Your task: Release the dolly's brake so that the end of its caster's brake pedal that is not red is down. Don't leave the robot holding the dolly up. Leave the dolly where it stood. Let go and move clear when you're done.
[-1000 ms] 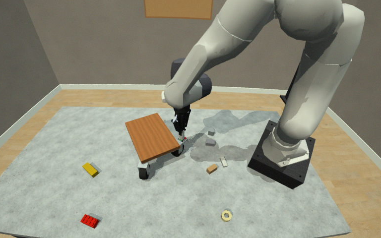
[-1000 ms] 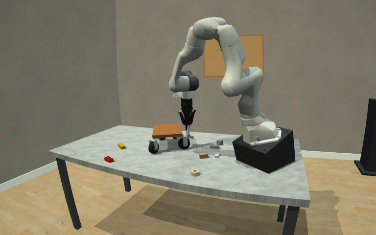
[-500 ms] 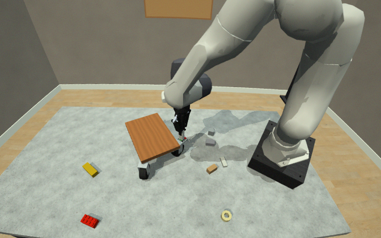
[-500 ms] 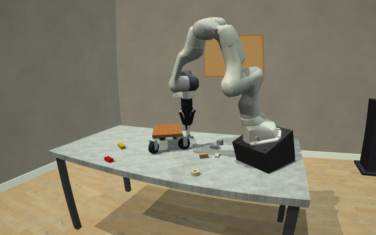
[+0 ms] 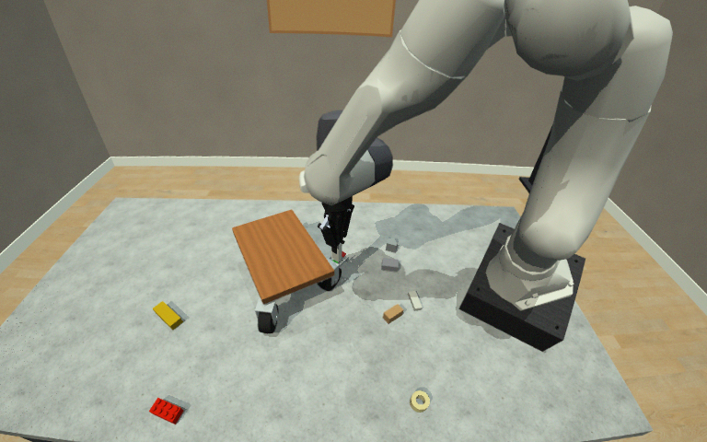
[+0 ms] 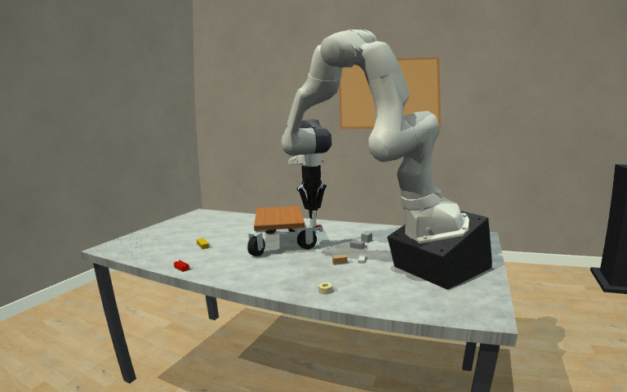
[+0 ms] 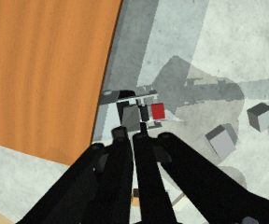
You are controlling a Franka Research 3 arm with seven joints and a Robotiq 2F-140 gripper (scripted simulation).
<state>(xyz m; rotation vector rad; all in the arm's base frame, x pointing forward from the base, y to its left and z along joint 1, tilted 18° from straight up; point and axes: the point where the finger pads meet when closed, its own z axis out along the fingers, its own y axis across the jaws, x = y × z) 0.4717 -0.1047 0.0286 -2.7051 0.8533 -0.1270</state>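
Right now my hand is 50 mm above the brake pedal, 10 mm to the left of it and 10 mm past it. Round my hand: tan block 170 mm behind, 120 mm to the left, 110 mm below; then white piece 240 mm behind, 120 mm below, 70 mm to the left; then yellow brick 460 mm ahead, 180 mm to the left, 120 mm below.
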